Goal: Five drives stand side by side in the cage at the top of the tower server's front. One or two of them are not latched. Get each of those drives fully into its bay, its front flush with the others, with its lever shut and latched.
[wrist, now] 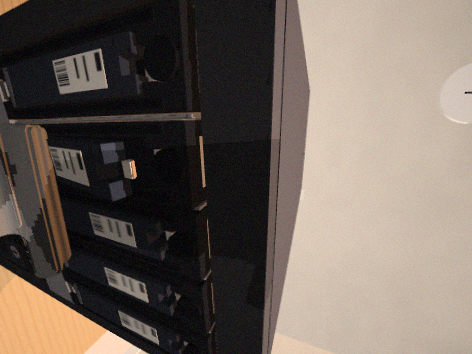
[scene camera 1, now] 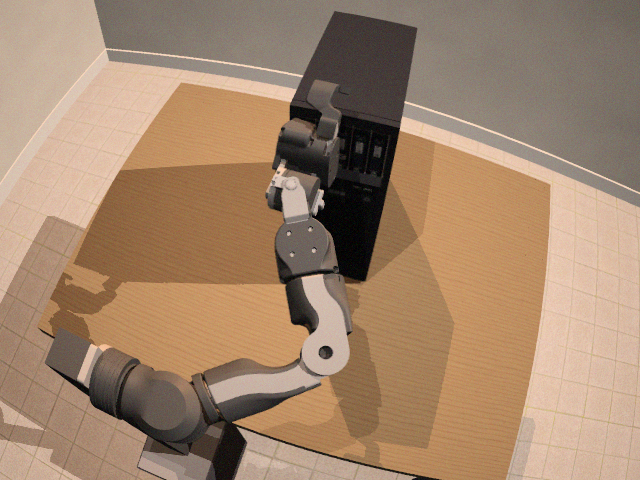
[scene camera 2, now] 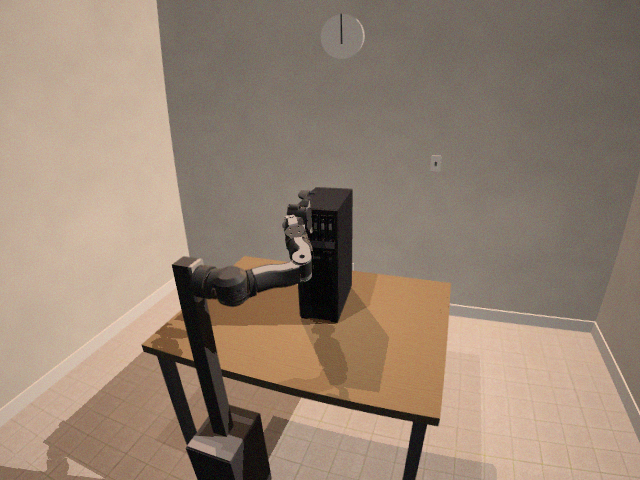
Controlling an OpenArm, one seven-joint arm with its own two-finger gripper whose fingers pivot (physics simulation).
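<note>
The tower server (scene camera 1: 369,67) (scene camera 2: 344,248) (wrist: 240,100) stands upright, its drive cage at the front top. In the wrist view, the leftmost drive (wrist: 80,70) is at the top, and its lever looks shut. The second drive (wrist: 165,187) seems to stand slightly proud. Its lever (wrist: 116,170) is tilted partly out, its pale-tabbed tip off the front. The third (wrist: 112,230), fourth (wrist: 126,284) and fifth (wrist: 138,327) drives look shut and flush. My gripper (scene camera 1: 330,116) (wrist: 47,200) is open and empty; one finger lies across the second lever's lower part. Contact cannot be told.
The tower stands on the wooden table (scene camera 1: 491,258) (scene camera 2: 413,320), in front of the grey wall (scene camera 2: 248,129). My arm (scene camera 1: 310,289) (scene camera 2: 268,276) reaches up in front of the tower's left side. In scene camera 1 it hides the left part of the cage.
</note>
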